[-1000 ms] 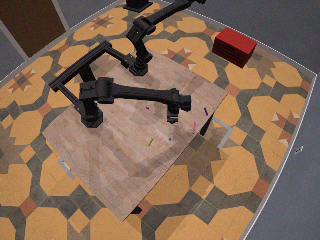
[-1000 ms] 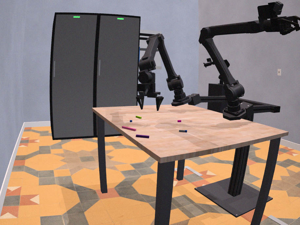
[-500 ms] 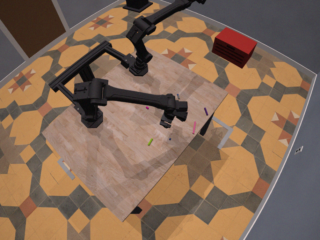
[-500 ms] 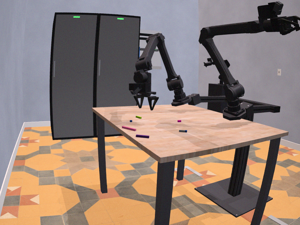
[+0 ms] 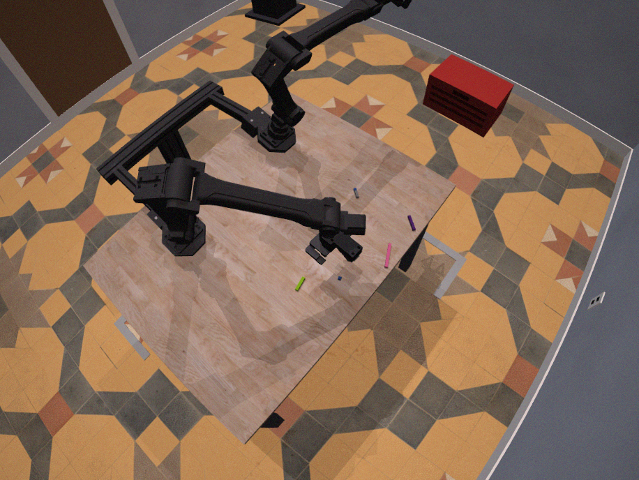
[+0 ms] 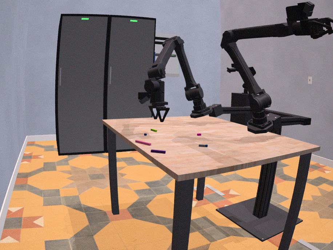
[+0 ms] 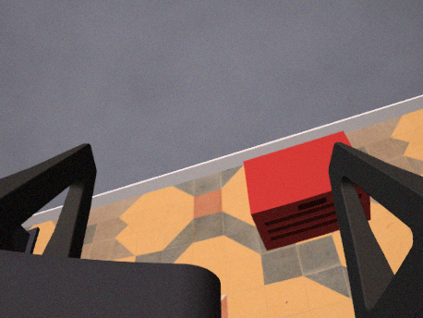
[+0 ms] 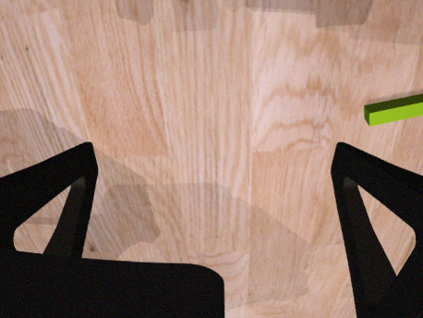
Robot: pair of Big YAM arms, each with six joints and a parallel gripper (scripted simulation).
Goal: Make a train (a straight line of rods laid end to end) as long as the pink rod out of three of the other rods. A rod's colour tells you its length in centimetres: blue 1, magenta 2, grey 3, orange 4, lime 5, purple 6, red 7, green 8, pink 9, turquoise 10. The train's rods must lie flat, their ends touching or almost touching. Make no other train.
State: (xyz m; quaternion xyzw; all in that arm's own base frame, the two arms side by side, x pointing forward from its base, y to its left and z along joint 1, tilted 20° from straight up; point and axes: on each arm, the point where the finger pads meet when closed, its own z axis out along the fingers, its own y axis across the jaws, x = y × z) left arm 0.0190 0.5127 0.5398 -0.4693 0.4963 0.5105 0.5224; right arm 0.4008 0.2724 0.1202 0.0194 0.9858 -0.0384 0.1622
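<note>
Right now my right hand is 4 cm past the lime rod, 12 cm to the left of it and 8 cm above it. From my right hand the other things lie so: grey rod 7 cm behind, 29 cm to the left, 8 cm below.
</note>
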